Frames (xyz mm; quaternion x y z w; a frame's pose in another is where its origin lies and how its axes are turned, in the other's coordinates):
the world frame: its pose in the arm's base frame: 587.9 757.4 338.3 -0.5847 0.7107 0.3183 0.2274
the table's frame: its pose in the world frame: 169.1 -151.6 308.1 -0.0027 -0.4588 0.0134 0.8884
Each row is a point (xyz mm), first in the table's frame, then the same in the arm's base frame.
Working: the table's frame: its pose in the arm's base frame: 684.8 845.4 -21.4 -0.3645 0.5340 0.5560 0.5223

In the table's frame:
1: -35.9 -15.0 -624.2
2: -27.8 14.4 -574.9
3: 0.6 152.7 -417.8
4: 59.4 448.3 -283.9
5: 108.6 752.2 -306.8
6: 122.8 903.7 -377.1
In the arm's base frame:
1: 610.9 228.5 -92.3
2: 588.4 281.5 -85.7
3: 472.8 456.1 -57.9
4: 195.4 632.1 -29.6
5: -112.2 654.4 -15.9
6: -272.6 606.2 -8.8

